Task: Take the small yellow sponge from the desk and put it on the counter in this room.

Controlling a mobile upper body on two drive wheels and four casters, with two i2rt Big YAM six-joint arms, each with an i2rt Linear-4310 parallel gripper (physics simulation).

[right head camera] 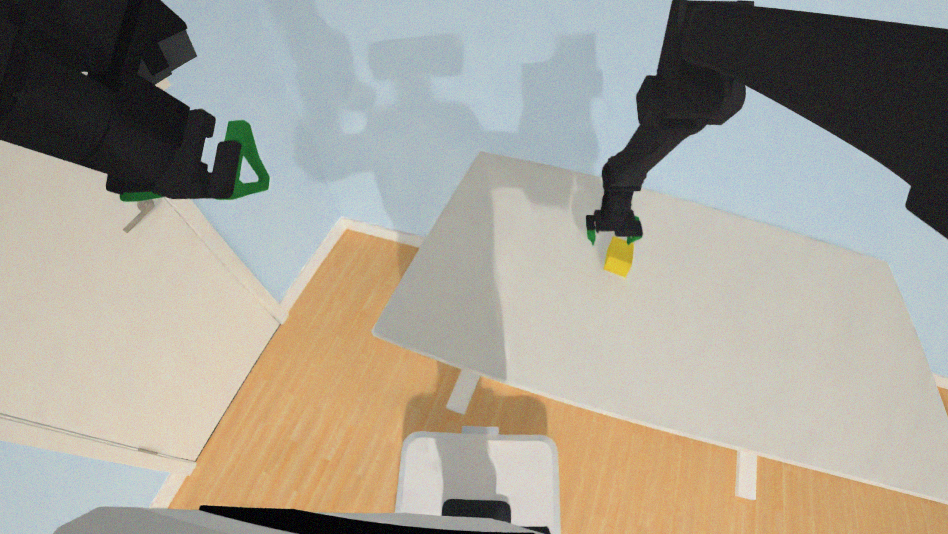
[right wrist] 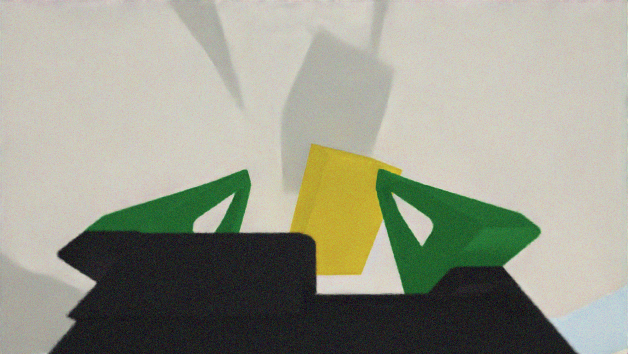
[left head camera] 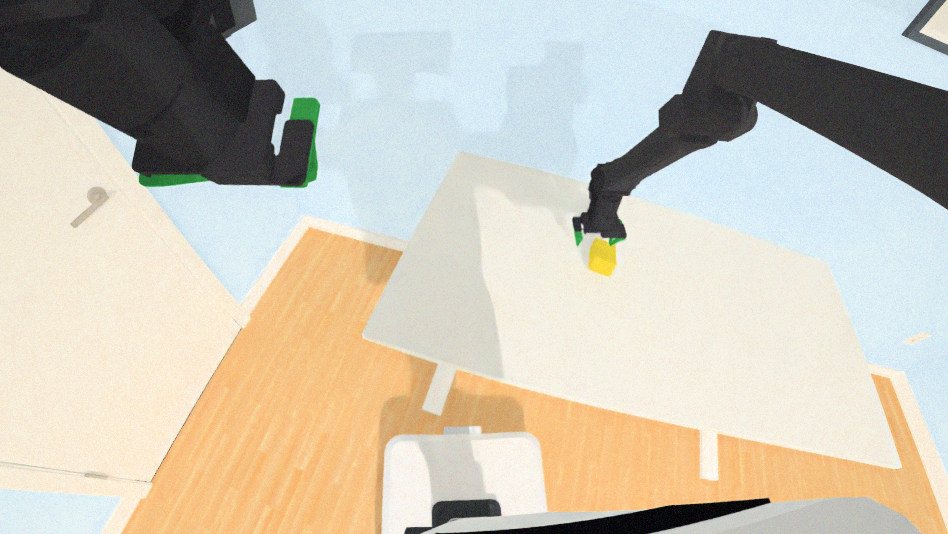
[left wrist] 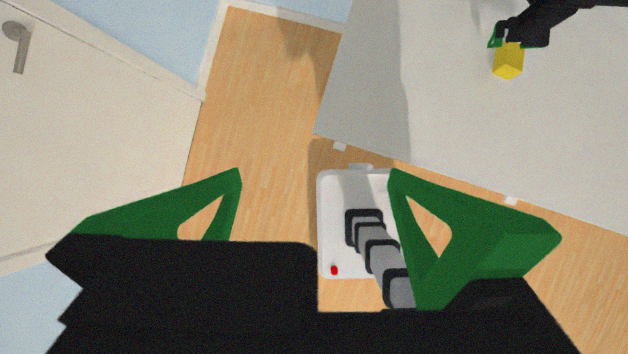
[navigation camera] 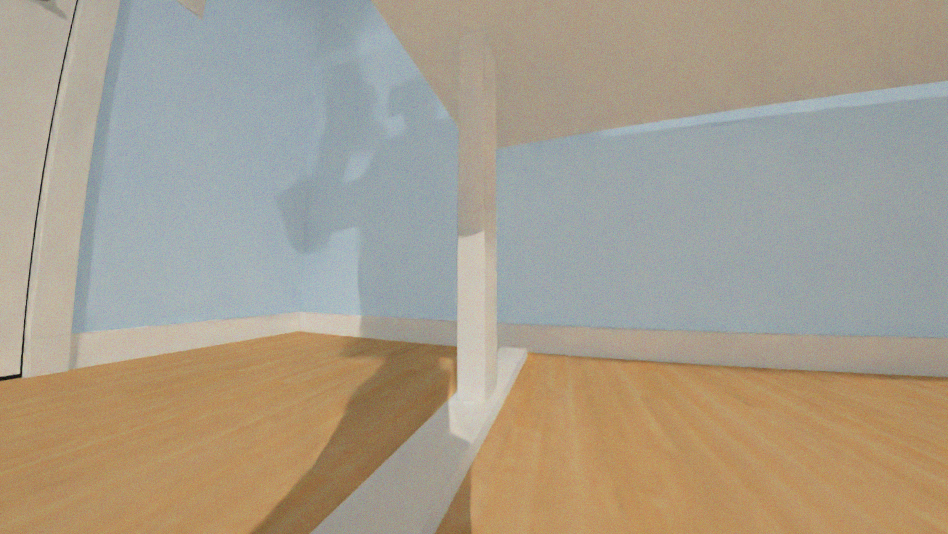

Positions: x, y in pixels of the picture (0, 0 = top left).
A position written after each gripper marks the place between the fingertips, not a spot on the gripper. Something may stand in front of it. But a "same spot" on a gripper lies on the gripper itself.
left gripper: right head camera 230, 184; left head camera 266, 172; left wrist 314, 176; not seen in the right wrist view (out of frame); not seen in the navigation camera view (out of frame)
right gripper: right head camera 610, 243; right wrist 313, 176; left head camera; left wrist; not seen in the navigation camera view (out of frame)
small yellow sponge: right head camera 619, 256; right wrist 338, 206; left head camera 602, 259; left wrist 508, 62; not seen in the navigation camera view (out of frame)
same spot on right gripper: (left wrist: 499, 30) = (left head camera: 575, 224)
same spot on cream door: (left wrist: 98, 125) = (right head camera: 155, 304)
